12 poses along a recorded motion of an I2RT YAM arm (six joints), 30 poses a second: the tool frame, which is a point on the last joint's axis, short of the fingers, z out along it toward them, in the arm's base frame.
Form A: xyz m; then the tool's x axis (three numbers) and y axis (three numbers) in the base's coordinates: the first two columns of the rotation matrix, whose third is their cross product.
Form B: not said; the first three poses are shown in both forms.
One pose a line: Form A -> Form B
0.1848 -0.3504 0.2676 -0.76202 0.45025 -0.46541 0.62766 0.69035 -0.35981 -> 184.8 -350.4 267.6 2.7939 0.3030 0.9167 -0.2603
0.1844 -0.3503 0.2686 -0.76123 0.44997 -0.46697 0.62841 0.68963 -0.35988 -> 184.4 -350.3 268.6 2.7924 0.3033 0.9165 -0.2608
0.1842 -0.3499 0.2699 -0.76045 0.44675 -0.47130 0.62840 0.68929 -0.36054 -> 184.2 -349.9 269.9 2.7877 0.3027 0.9163 -0.2621
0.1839 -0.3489 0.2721 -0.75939 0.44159 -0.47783 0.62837 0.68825 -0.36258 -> 183.9 -348.9 272.1 2.7809 0.3017 0.9159 -0.2646
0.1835 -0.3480 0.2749 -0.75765 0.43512 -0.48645 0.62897 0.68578 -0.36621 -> 183.5 -348.0 274.9 2.7723 0.3008 0.9151 -0.2685
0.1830 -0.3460 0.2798 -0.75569 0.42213 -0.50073 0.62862 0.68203 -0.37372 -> 183.0 -346.0 279.8 2.7577 0.2983 0.9138 -0.2757
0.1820 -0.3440 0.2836 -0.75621 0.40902 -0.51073 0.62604 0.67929 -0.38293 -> 182.0 -344.0 283.6 2.7475 0.2948 0.9128 -0.2826
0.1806 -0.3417 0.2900 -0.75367 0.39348 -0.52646 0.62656 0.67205 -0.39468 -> 180.6 -341.7 290.0 2.7321 0.2922 0.9105 -0.2927
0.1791 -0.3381 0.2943 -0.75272 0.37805 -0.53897 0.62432 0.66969 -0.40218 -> 179.1 -338.1 294.3 2.7179 0.2883 0.9095 -0.2995
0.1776 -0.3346 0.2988 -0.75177 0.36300 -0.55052 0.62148 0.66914 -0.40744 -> 177.6 -334.6 298.8 2.7037 0.2841 0.9091 -0.3048
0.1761 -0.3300 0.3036 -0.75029 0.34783 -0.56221 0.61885 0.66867 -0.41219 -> 176.1 -330.0 303.6 2.6889 0.2801 0.9086 -0.3098
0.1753 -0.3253 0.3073 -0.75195 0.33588 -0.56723 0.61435 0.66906 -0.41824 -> 175.3 -325.3 307.3 2.6819 0.2758 0.9086 -0.3138
